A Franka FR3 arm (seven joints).
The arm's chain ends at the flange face. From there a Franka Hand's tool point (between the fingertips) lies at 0.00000 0.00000 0.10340 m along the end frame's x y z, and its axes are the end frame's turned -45 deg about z.
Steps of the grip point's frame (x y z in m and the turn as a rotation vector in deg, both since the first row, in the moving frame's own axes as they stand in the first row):
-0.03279 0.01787 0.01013 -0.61 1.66 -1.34
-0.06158 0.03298 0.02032 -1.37 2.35 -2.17
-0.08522 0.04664 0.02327 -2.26 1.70 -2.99
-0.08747 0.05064 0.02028 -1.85 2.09 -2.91
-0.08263 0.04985 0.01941 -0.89 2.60 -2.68
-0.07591 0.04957 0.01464 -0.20 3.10 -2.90
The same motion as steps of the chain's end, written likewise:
-0.01343 0.03720 0.01018 0.74 1.61 -1.34
-0.02494 0.06820 0.02044 0.69 2.63 -2.17
-0.03235 0.09266 0.02340 -0.40 2.80 -2.99
-0.03106 0.09809 0.02040 0.17 2.79 -2.91
-0.02758 0.09596 0.01953 1.21 2.47 -2.68
-0.02274 0.09253 0.01479 2.05 2.33 -2.90

